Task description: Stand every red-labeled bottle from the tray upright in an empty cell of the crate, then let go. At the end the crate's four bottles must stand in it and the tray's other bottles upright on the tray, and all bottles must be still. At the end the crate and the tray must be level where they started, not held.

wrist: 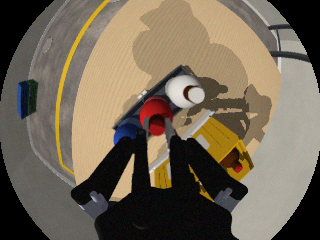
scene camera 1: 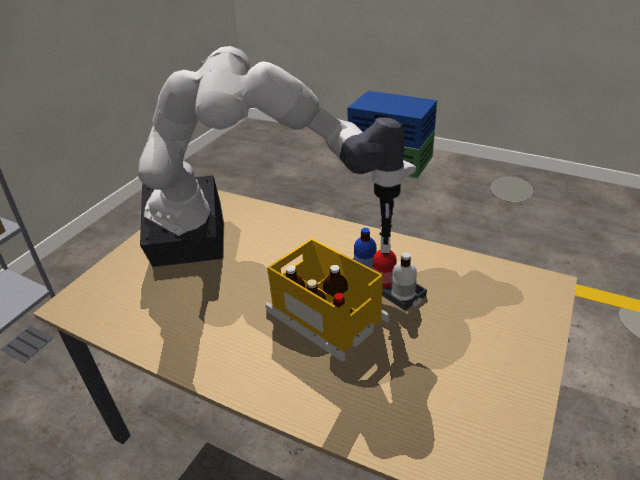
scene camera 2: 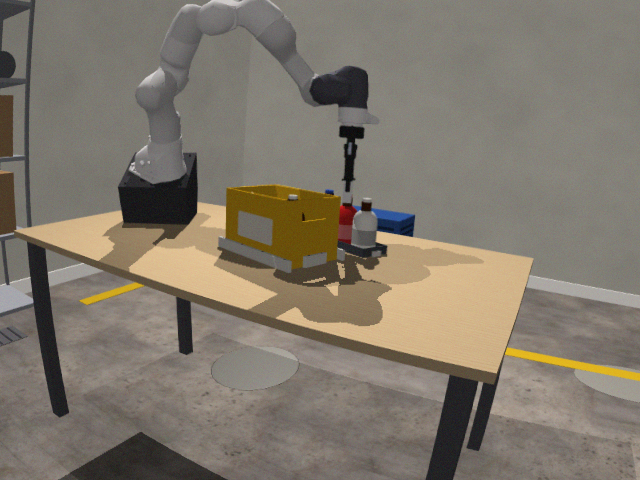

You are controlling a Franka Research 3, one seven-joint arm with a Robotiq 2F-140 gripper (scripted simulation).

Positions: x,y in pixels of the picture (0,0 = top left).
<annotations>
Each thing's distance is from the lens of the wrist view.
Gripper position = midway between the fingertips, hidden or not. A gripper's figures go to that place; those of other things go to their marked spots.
my gripper (wrist: 156,124): 0.20 m
red-labeled bottle (wrist: 156,108): 0.21 m
white-labeled bottle (wrist: 179,89): 0.21 m
</annotations>
